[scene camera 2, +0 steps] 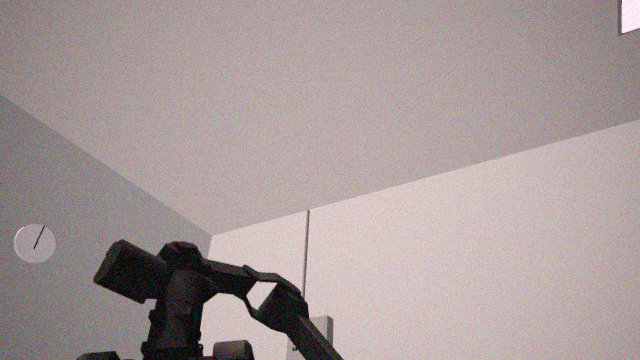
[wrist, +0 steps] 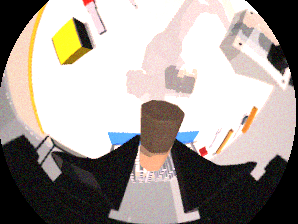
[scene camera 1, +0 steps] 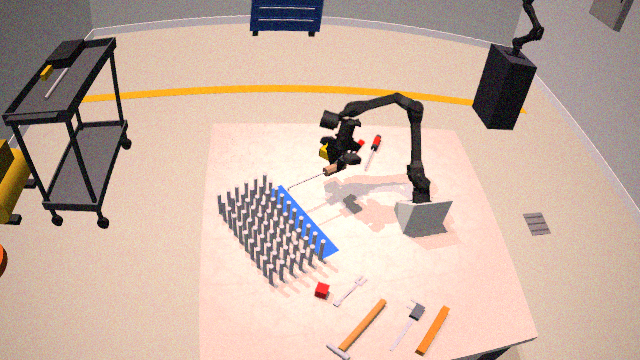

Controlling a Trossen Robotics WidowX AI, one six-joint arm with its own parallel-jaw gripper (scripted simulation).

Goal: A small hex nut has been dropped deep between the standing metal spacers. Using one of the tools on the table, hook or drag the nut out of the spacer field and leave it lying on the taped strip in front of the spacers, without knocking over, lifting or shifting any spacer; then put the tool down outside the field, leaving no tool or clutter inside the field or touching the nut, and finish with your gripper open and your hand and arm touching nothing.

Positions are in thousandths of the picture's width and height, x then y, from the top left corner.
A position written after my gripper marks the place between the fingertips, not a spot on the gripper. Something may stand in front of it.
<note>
My gripper (scene camera 1: 523, 471) holds a brown-handled screwdriver (wrist: 542, 542). I also see a yellow block (wrist: 243, 185) and a blue taped strip (scene camera 1: 515, 693).
My gripper also shows in the wrist view (wrist: 522, 623). Scene camera 2 does not show the brown-handled screwdriver: it is out of frame. Scene camera 2 misses the yellow block: it is out of frame.
</note>
